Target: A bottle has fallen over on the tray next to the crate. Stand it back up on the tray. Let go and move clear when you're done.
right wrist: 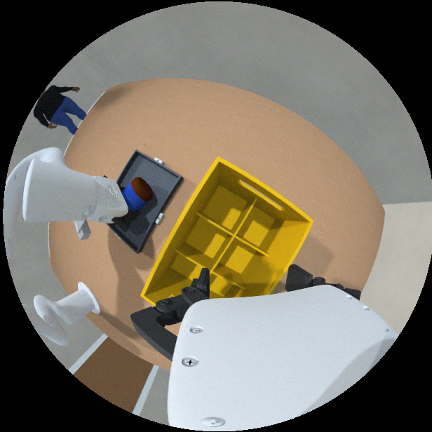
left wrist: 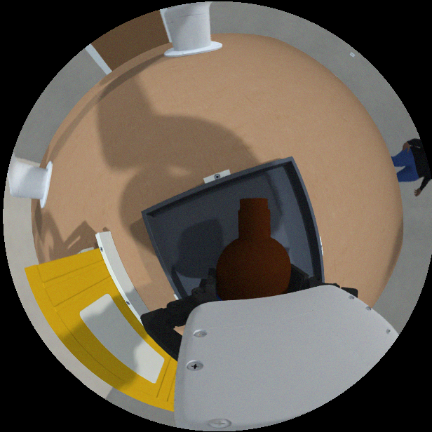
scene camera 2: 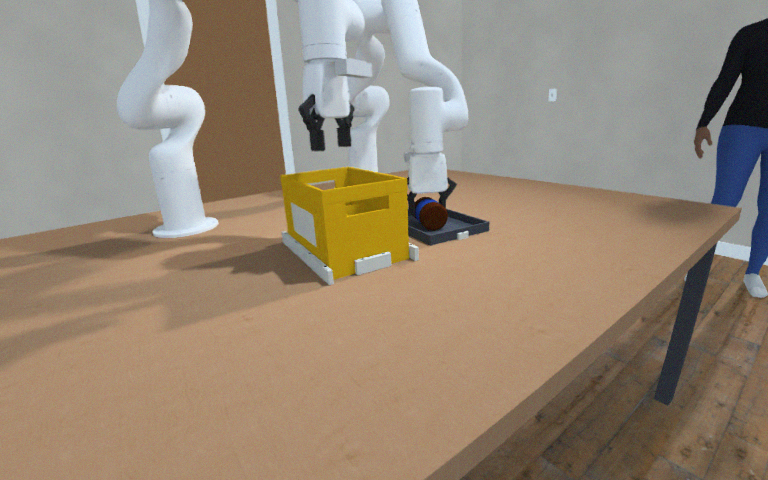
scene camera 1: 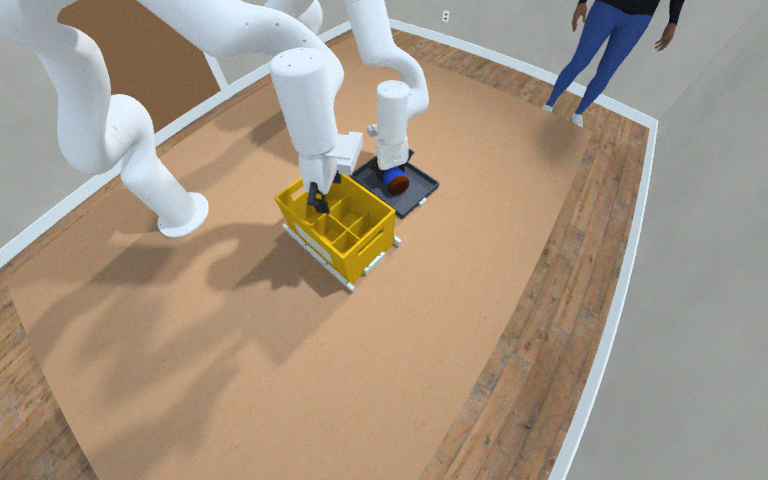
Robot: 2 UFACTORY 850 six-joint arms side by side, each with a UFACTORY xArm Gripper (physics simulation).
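The brown bottle with a blue band [scene camera 1: 396, 181] [scene camera 2: 432, 215] [left wrist: 254, 267] [right wrist: 138, 193] lies on its side on the dark tray [scene camera 1: 421, 183] [scene camera 2: 475, 228] [left wrist: 200, 210] [right wrist: 162, 187]. Its base faces the scene cameras; its neck shows in the left wrist view, pointing to the top of the picture. My left gripper [scene camera 2: 428, 206] [left wrist: 251, 279] points down and is shut on the bottle's body, one finger against each side; its fingertips are partly hidden. My right gripper [scene camera 1: 328, 195] [scene camera 2: 330, 141] [right wrist: 250, 280] is open and empty, above the crate.
The yellow crate [scene camera 1: 353, 266] [scene camera 2: 362, 237] [left wrist: 70, 295] with empty compartments stands beside the tray, between white strips on the table. White clips sit at the tray's edges. Robot arm bases stand on the table behind, and a person stands beyond its far edge.
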